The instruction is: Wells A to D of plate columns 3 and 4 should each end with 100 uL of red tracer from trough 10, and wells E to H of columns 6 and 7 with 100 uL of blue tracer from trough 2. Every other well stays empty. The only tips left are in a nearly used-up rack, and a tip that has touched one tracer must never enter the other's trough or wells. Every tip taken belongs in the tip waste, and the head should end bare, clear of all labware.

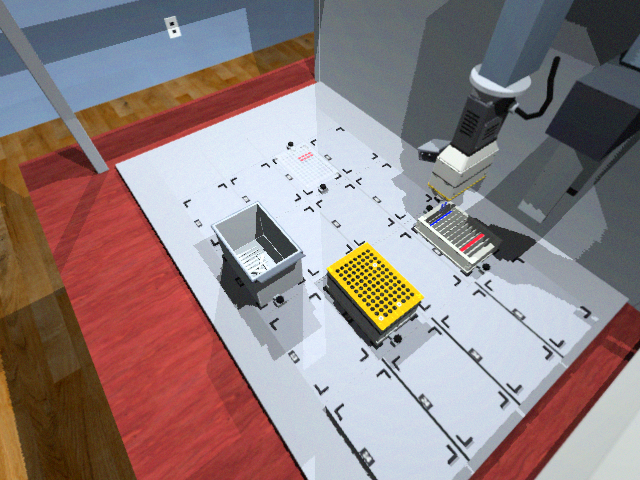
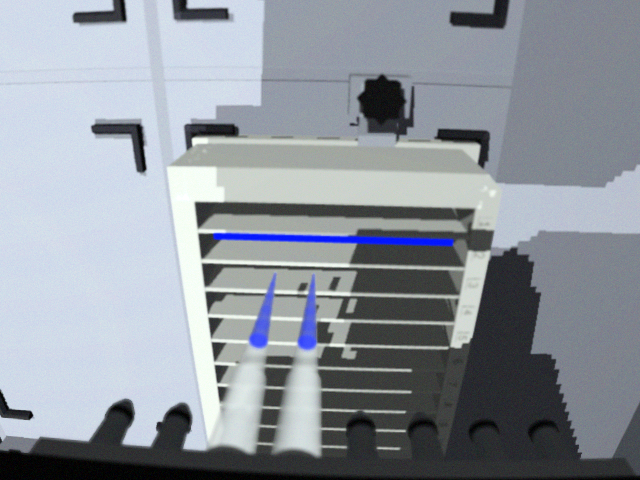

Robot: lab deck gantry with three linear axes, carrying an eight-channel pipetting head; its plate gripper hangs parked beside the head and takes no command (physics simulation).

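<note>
The pipetting head (image 1: 462, 167) hangs over the trough rack (image 1: 421, 225) (image 2: 330, 184). Two neighbouring channels carry tips (image 1: 443, 205) (image 2: 258, 339) with blue liquid in their lower ends; the other six are bare. Blue tracer (image 1: 440, 218) (image 2: 330, 239) lies in trough 2, and the tip ends hang above the rack. Red tracer (image 1: 471, 242) shows in trough 10. The plate (image 1: 310, 173) has a small block of red wells (image 1: 305, 156); no blue shows there. The yellow tip rack (image 1: 383, 325) holds three tips. My parked gripper (image 1: 428, 153) is beside the head, its fingers too small to judge.
The grey tip waste bin (image 1: 281, 284) stands tall with its top open, left of the tip rack, with pale pieces inside. Black clamp knobs (image 1: 323, 187) (image 2: 381, 99) stand beside the labware. Low black corner brackets mark the deck positions. A grey wall rises behind the deck.
</note>
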